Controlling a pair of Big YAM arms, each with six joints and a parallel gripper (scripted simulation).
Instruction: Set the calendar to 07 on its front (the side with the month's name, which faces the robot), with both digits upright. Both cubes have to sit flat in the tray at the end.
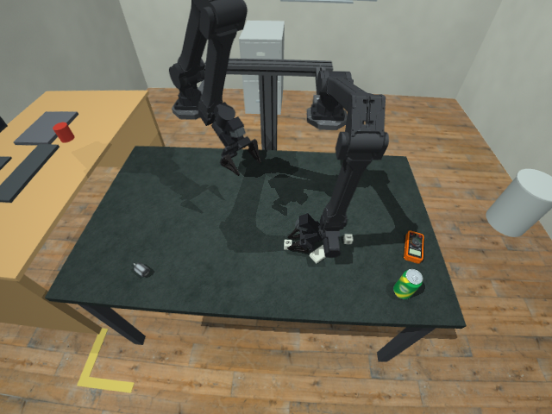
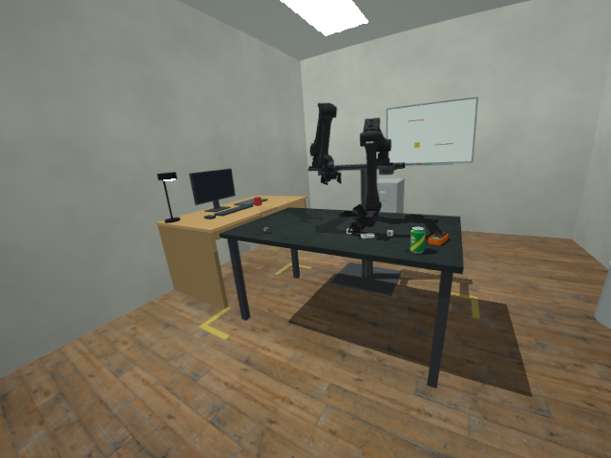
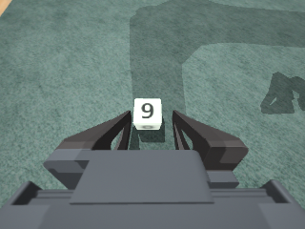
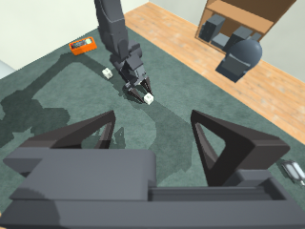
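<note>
Now: the white number cube 10 mm ahead of my left hand, 10 mm to the right of it and 10 mm below it.
</note>
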